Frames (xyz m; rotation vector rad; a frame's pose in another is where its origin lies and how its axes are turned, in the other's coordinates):
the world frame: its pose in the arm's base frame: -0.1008 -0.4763 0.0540 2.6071 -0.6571 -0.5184
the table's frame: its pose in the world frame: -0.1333 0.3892 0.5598 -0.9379 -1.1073 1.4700
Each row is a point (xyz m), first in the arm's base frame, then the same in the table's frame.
Working: the arm's base frame: its pose in the table's frame: -0.8181 0.7151 -0.0387 -0.4183 1.7398 1.2090

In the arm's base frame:
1: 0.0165 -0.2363 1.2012
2: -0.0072 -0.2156 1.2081
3: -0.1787 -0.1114 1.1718
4: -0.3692 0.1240 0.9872
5: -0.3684 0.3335 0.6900
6: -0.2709 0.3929 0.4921
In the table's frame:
1: -0.0567 1.6476 -0.2618
2: -0.0561 1.6577 -0.2312
3: -0.0629 1.6355 -0.0286
4: -0.2275 1.5407 0.2709
5: -0.5253 1.3796 0.4036
6: -0.7150 1.2577 0.3674

